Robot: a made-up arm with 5 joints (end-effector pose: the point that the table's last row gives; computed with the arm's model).
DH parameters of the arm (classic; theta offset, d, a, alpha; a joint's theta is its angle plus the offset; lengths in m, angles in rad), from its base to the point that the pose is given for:
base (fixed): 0 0 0 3.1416
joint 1: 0 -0.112 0.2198 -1.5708
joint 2: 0 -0.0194 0.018 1.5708
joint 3: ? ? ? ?
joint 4: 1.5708 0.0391 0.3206 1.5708
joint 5: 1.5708 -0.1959 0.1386 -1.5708
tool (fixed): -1.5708 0.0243 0 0
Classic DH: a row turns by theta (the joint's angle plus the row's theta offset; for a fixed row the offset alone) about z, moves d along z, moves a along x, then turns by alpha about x.
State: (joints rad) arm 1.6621 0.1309 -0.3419 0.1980 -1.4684
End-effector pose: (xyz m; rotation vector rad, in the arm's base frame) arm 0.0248 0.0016 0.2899 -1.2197 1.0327 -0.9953
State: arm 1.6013 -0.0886 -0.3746 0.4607 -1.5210
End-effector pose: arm -0.0236 0.0405 0.4273 -0.9472 1.1917 -0.5698
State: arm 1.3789 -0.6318 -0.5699 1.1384 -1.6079
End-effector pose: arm -0.1025 -0.3024 0.8124 -0.3767 1.2164 0.7056
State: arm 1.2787 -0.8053 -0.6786 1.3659 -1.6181
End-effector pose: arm -0.0422 -0.5343 0.8489 -0.2265 1.1308 1.1669
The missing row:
joint 3: 0 -0.6141 0.0795 1.5708
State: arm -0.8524 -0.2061 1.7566 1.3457 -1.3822
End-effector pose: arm 0.0537 0.6707 0.7643 -0.6508 1.5953 0.1350
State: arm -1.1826 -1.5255 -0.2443 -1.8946 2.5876
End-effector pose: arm 0.2603 0.7063 -0.2889 2.6000 1.5004 0.6956
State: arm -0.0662 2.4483 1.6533 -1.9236 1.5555
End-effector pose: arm -0.0820 -0.3047 -0.2617 0.2740 2.2599 0.3318
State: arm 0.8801 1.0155 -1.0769 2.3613 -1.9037
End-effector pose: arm -0.5093 0.5146 0.6412 -1.7515 1.9674 1.0742
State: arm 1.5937 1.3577 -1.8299 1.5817 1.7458
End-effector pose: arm -0.0685 0.5642 0.3365 0.1017 0.2317 -1.5879
